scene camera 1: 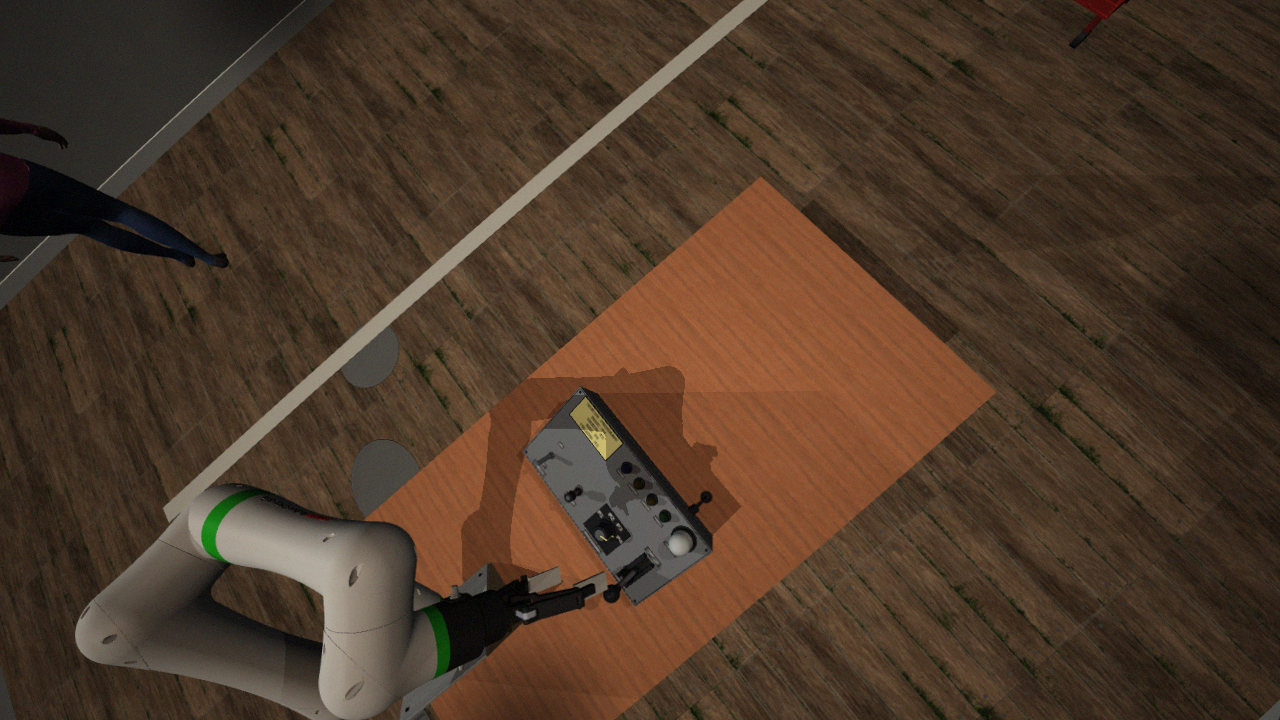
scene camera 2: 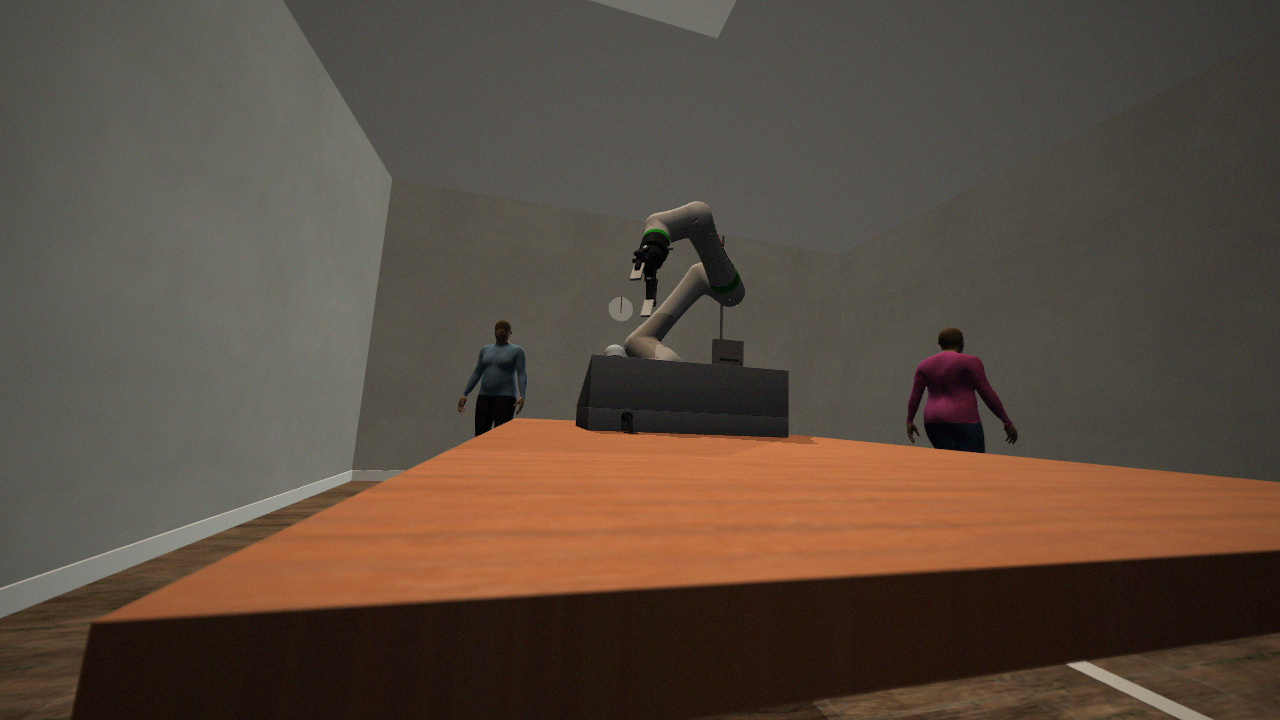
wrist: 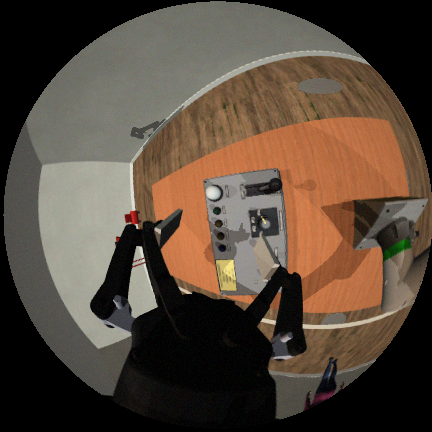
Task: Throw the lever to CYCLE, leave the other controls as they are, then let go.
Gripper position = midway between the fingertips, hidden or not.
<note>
In view: the gripper (scene camera 1: 581, 577) and a grey control panel (scene camera 1: 591, 451).
The gripper is seen too in scene camera 2 (scene camera 2: 640, 298) and in the wrist view (wrist: 219, 230). The grey control panel also shows in scene camera 2 (scene camera 2: 619, 393) and in the wrist view (wrist: 233, 203).
</note>
